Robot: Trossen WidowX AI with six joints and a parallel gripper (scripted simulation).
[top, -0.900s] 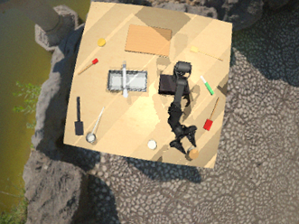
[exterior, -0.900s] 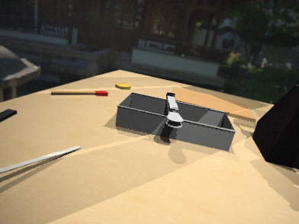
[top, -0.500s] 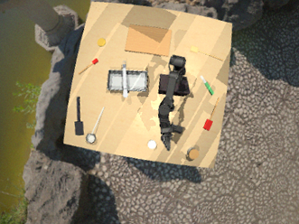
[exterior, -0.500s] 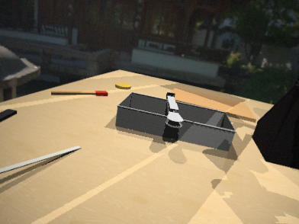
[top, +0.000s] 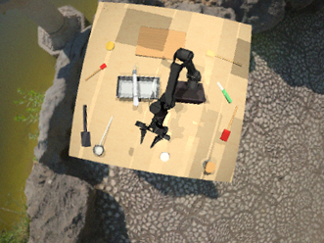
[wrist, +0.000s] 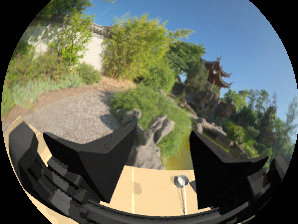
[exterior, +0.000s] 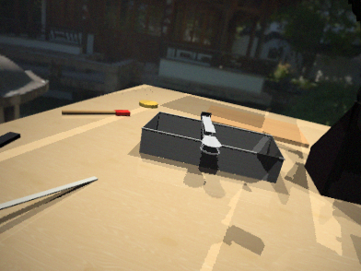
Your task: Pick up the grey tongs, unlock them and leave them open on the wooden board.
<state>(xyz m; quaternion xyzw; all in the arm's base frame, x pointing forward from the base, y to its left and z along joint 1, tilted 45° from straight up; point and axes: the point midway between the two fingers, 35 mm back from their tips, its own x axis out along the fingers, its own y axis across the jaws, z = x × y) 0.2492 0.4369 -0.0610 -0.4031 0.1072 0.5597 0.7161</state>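
My gripper tip is now 36 cm to the left of the roasting tin, 35 cm above it and 12 cm short of it. Round my gripper tip: black spatula: 51 cm ahead, 37 cm below, 3 cm to the right; then brown cup: 44 cm behind, 34 cm below, 17 cm to the left; then white disc: 36 cm below, 12 cm to the left, 11 cm behind.
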